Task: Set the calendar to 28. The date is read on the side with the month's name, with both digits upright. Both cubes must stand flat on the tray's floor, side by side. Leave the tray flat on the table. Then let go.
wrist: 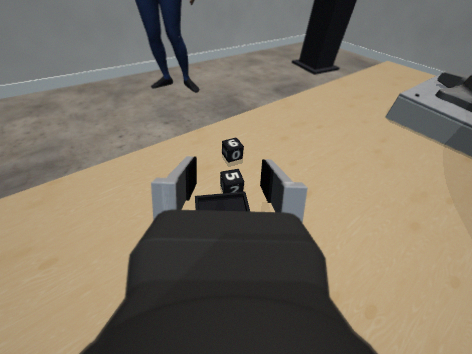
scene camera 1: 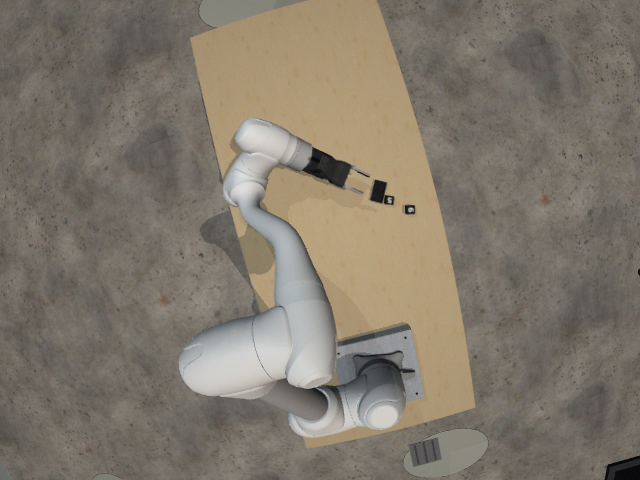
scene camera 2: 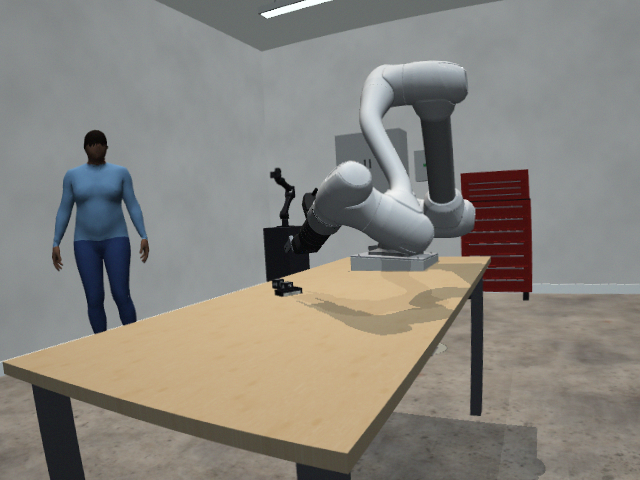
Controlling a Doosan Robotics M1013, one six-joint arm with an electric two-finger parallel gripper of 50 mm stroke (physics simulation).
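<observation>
The black tray (scene camera 1: 378, 191) (scene camera 2: 289, 292) (wrist: 220, 204) lies on the table. A pale strip shows on its side in the scene camera 2 view; no month name is readable. One black cube (scene camera 1: 389, 199) (scene camera 2: 286, 285) (wrist: 231, 181) stands beside the tray, with 5 on top and a partly hidden 2 on a side in the wrist view. The other cube (scene camera 1: 409, 209) (scene camera 2: 277, 283) (wrist: 233, 150) stands farther out, with 6 on top and 0 on a side. My gripper (scene camera 1: 366, 184) (scene camera 2: 288, 244) (wrist: 229, 171) is open and empty, tilted above the table on the tray's side away from the cubes.
The wooden table (scene camera 1: 320, 93) (scene camera 2: 217, 356) (wrist: 350, 240) has its edge beyond the farther cube. The robot's base plate (scene camera 1: 415, 356) (scene camera 2: 377, 263) (wrist: 425, 120) is on the table. A person (scene camera 2: 103, 206) (wrist: 167, 35) stands on the floor beyond the table.
</observation>
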